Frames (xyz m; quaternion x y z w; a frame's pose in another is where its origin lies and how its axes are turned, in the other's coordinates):
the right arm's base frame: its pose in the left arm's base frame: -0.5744 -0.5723 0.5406 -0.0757 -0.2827 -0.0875 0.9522
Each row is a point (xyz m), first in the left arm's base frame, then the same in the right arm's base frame.
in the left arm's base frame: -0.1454 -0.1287 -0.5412
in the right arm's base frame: -0.2978 0.6240 -1.0359
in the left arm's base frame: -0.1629 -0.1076 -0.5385
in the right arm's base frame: -0.3134 0.6406 -1.0204
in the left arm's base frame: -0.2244 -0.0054 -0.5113
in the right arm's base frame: -0.3618 0.7246 -0.9457
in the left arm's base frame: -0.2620 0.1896 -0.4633
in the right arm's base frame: -0.3904 0.9020 -0.8484
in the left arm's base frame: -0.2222 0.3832 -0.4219
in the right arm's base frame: -0.3588 1.0948 -0.7976
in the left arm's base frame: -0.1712 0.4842 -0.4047
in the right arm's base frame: -0.3197 1.2022 -0.7905
